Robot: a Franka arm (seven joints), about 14 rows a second.
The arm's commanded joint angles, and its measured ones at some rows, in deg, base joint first. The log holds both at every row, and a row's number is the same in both.
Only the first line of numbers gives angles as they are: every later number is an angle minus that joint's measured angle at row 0.
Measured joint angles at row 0: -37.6, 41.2, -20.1, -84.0, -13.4, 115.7, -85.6
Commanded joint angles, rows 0 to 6: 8.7, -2.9, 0.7, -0.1, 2.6, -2.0, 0.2; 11.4, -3.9, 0.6, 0.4, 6.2, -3.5, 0.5; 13.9, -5.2, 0.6, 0.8, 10.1, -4.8, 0.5; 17.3, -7.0, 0.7, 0.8, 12.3, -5.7, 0.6; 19.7, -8.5, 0.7, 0.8, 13.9, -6.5, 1.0; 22.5, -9.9, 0.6, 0.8, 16.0, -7.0, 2.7; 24.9, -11.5, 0.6, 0.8, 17.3, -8.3, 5.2
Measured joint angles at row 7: 21.8, -7.2, 1.0, 2.3, 14.4, -6.1, 3.0
